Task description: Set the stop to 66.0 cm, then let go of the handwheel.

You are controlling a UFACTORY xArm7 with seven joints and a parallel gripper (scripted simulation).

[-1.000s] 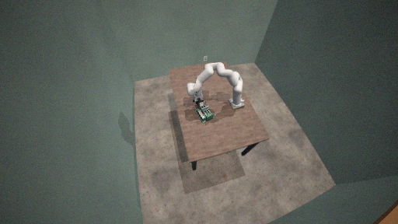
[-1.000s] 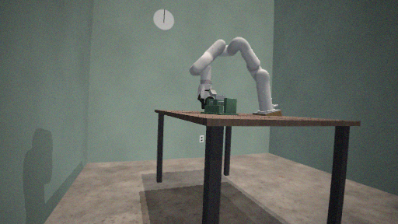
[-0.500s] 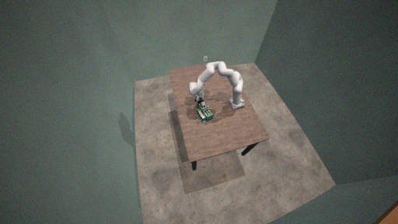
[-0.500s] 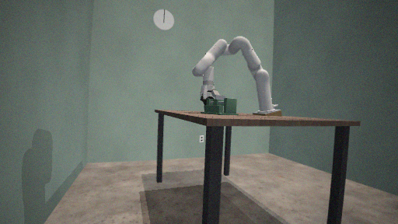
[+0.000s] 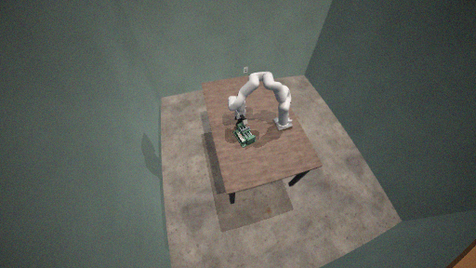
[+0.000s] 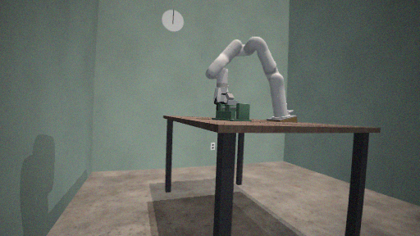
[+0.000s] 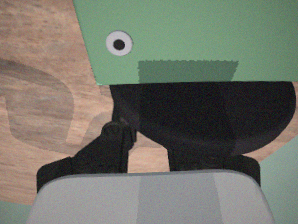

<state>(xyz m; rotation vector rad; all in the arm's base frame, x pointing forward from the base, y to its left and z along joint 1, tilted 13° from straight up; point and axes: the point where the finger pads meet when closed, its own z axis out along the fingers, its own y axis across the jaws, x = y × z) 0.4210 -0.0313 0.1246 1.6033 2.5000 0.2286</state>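
My hand is 2 cm to the right of the black handwheel. From my hand the other things lie so: green stop fixture (15 cm to the left, 3 cm behind, 3 cm above).
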